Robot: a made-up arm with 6 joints.
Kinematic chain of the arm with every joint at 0, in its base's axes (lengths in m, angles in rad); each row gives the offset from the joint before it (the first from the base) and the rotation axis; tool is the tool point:
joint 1: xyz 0 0 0.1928 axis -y
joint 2: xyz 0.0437 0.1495 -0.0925 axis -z
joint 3: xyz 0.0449 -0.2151 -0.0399 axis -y
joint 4: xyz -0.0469 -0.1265 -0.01 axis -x
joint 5: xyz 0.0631 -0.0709 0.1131 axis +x
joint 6: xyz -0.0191 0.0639 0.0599 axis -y
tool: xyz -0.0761 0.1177 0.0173
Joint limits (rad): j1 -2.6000..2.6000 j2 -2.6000..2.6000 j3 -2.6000..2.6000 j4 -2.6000..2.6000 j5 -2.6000..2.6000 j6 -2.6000..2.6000
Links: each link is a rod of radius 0.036 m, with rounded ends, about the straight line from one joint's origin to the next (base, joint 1, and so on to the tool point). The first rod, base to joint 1, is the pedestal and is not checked.
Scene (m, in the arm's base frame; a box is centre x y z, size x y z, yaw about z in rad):
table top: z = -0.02
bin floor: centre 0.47 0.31 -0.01 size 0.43 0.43 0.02 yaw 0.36
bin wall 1: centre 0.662 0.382 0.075 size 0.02 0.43 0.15 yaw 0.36
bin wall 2: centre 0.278 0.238 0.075 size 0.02 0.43 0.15 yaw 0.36
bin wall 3: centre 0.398 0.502 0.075 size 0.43 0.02 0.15 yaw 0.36
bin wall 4: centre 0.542 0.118 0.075 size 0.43 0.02 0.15 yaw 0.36
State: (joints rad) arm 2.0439 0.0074 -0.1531 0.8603 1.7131 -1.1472
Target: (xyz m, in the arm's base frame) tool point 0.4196 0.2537 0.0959
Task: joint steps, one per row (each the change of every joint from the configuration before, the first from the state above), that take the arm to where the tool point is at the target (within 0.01 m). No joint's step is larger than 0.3 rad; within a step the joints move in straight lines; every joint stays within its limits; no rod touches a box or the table.
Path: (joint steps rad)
1: -0.1106 -0.2439 0.2753 -0.0027 -0.0568 0.0926
2: -0.1105 -0.2440 0.2753 -0.0026 -0.0568 0.0926
3: -0.1106 -0.2439 0.2753 -0.0027 -0.0568 0.0926
4: -0.1106 -0.2440 0.2753 -0.0027 -0.0569 0.0926
5: -0.1106 -0.2439 0.2753 -0.0027 -0.0568 0.0926
6: -0.1105 -0.2440 0.2754 -0.0026 -0.0568 0.0925
7: -0.1106 -0.2439 0.2753 -0.0027 -0.0568 0.0926
8: -0.1106 -0.2440 0.2753 -0.0027 -0.0568 0.0926
9: -0.1106 -0.2439 0.2753 -0.0026 -0.0568 0.0926
10: -0.1105 -0.2440 0.2753 -0.0027 -0.0569 0.0926

